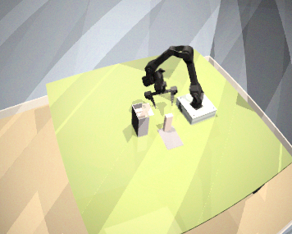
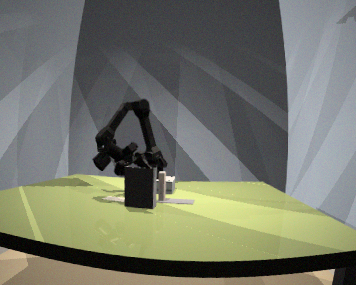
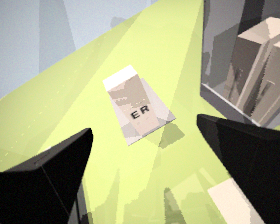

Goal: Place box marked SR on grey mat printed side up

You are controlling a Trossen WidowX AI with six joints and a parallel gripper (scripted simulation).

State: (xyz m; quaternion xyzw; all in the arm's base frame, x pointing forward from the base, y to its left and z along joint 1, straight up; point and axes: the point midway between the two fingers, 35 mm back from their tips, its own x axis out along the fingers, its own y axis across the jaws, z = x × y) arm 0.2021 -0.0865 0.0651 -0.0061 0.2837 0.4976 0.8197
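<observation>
The grey mat is 3 cm ahead of my gripper tip, 13 cm to the left of it and 11 cm below it. From my gripper tip the other things lie so: white card 3 cm ahead, 12 cm to the right, 11 cm below.
</observation>
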